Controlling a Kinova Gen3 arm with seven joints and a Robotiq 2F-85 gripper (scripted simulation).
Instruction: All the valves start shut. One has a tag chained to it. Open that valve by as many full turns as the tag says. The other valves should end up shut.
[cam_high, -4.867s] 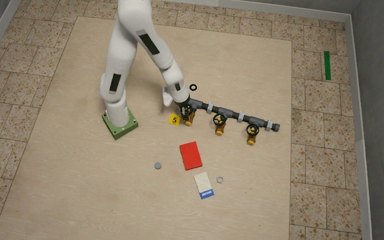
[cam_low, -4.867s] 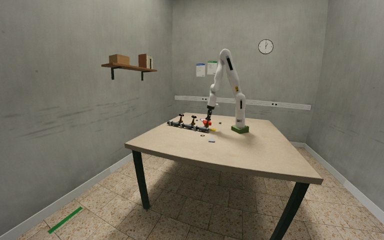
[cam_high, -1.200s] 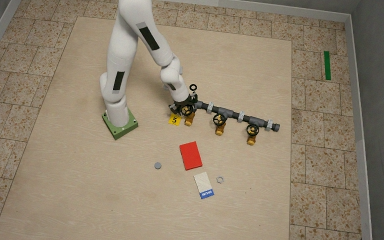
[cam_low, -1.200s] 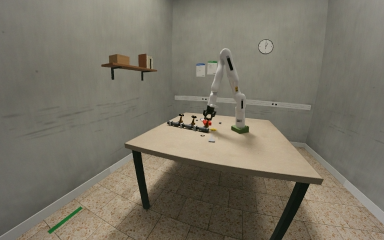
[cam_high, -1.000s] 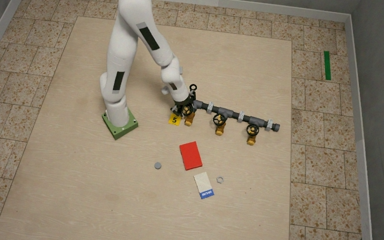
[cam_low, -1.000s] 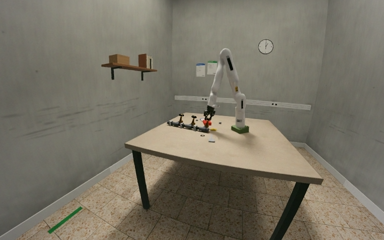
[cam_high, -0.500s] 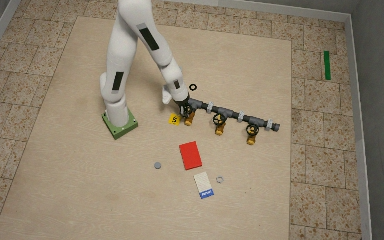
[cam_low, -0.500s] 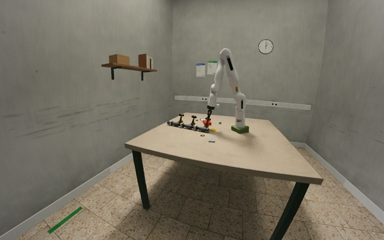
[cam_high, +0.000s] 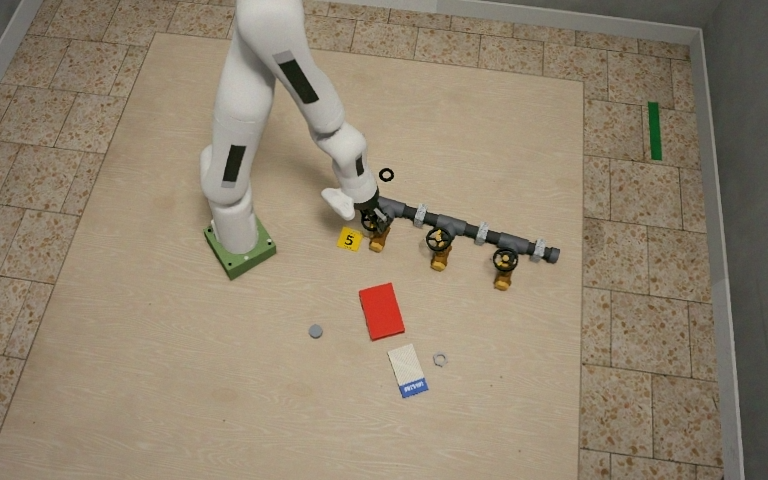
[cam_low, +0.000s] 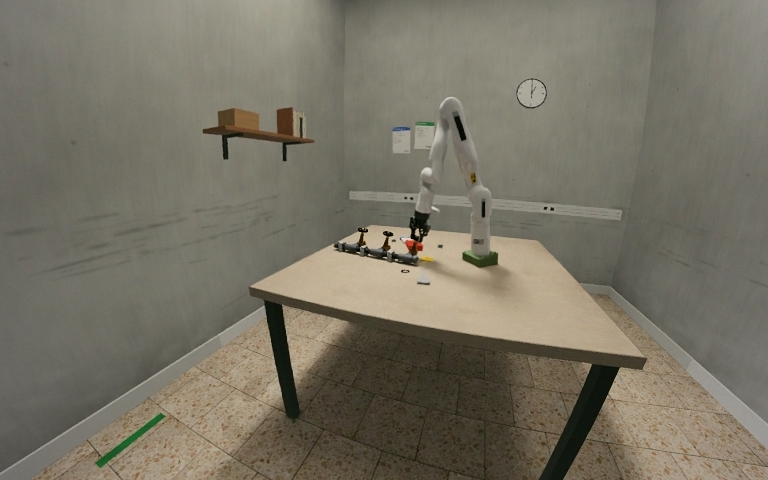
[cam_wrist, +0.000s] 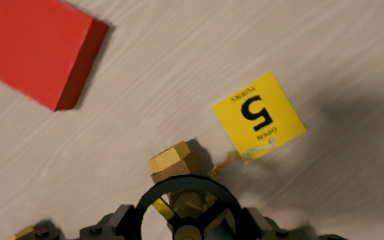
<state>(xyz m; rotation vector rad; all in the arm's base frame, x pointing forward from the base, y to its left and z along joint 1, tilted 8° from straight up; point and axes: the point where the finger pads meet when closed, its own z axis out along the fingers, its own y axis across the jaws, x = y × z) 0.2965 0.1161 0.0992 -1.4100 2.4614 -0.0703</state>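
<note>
My gripper is now 60 mm past the yellow tag, 10 mm to the left of it and 110 mm above it. Round my hand: blue card 190 mm ahead, 290 mm to the right, 100 mm below; red block 80 mm ahead, 180 mm to the right, 100 mm below; grey disc 50 mm behind, 270 mm to the right, 100 mm below.
</note>
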